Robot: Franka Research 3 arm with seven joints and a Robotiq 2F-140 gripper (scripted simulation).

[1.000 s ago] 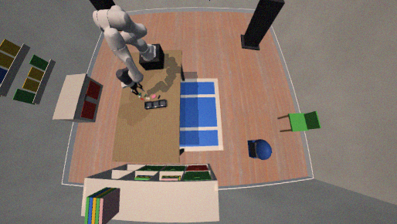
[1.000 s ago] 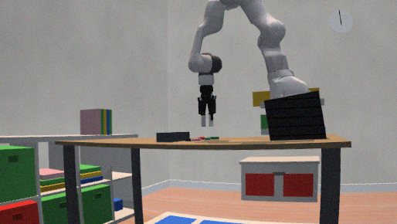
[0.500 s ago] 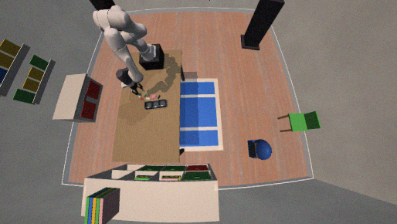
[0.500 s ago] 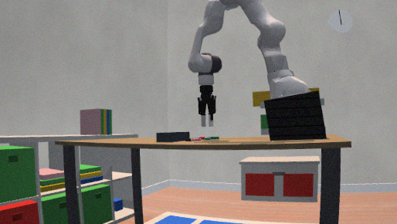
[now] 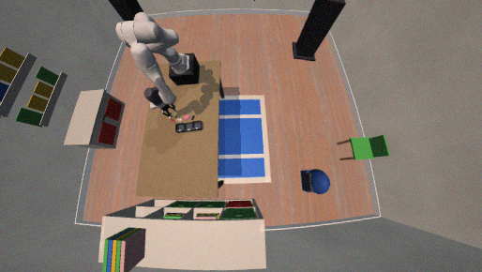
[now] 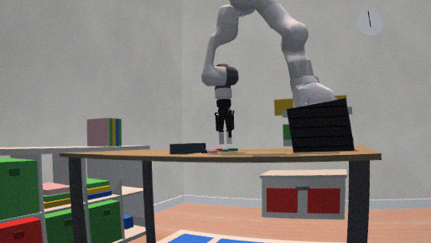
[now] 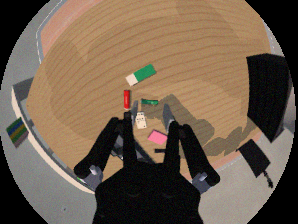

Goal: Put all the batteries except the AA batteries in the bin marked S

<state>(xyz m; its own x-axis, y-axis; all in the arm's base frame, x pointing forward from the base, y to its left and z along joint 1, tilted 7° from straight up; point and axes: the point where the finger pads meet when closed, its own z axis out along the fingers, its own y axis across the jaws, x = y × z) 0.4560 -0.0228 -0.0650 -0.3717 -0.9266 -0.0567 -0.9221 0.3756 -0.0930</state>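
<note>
Right now my hand is 6 cm above the green battery. From my hand the other things lie so: green-and-white battery 1 cm ahead, 7 cm to the right, 6 cm below; white spotted tile 4 cm ahead, 4 cm to the left, 6 cm below; red battery 5 cm ahead, 2 cm to the right, 6 cm below.
</note>
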